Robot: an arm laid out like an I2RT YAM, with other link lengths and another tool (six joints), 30 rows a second.
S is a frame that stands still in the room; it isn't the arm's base.
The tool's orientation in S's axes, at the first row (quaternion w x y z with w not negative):
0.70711, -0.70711, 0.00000, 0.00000
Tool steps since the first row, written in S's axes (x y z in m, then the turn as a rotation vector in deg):
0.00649, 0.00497, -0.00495, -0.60, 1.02, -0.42
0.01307, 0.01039, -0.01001, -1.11, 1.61, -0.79
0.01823, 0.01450, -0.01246, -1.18, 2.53, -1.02
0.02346, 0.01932, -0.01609, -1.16, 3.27, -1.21
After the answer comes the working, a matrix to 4 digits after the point.
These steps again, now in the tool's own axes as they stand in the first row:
0.00649, 0.00495, 0.00497, -0.60, 0.42, 1.02
0.01307, 0.01001, 0.01039, -1.11, 0.79, 1.61
0.01823, 0.01246, 0.01450, -1.18, 1.02, 2.53
0.02346, 0.01609, 0.01932, -1.16, 1.21, 3.27

The tool's axes in the first row as the columns of a matrix, in S's axes (rounded; the answer above uses it unrounded):
1.0000, 0.0000, 0.0000
0.0000, 0.0000, 1.0000
0.0000, -1.0000, 0.0000

